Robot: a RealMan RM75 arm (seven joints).
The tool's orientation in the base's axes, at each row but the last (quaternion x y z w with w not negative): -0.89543, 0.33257, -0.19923, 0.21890; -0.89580, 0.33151, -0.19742, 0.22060; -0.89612, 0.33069, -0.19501, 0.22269; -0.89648, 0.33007, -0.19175, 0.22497; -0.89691, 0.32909, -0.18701, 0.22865; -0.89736, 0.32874, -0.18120, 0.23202; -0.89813, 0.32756, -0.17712, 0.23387; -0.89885, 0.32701, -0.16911, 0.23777; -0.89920, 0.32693, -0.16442, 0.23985
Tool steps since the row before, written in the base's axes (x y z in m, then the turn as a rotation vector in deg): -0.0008, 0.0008, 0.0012, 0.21, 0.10, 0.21; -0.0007, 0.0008, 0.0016, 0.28, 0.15, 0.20; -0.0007, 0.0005, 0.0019, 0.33, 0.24, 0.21; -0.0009, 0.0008, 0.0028, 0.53, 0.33, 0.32; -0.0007, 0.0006, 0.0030, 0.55, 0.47, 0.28; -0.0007, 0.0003, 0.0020, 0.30, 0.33, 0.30; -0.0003, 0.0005, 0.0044, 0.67, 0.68, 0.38; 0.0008, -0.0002, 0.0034, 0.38, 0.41, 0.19; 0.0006, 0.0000, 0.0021, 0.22, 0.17, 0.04
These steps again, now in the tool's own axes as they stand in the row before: -0.0009, -0.0008, -0.0012, 0.12, -0.29, -0.04; -0.0007, -0.0010, -0.0015, 0.14, -0.35, 0.01; -0.0004, -0.0010, -0.0018, 0.11, -0.44, 0.06; -0.0006, -0.0016, -0.0025, 0.21, -0.66, 0.09; -0.0004, -0.0017, -0.0026, 0.13, -0.75, 0.17; -0.0004, -0.0009, -0.0019, 0.04, -0.54, -0.01; 0.0002, -0.0025, -0.0036, 0.09, -1.00, 0.21; 0.0012, -0.0021, -0.0025, 0.03, -0.57, 0.15; 0.0007, -0.0014, -0.0015, 0.05, -0.25, 0.12
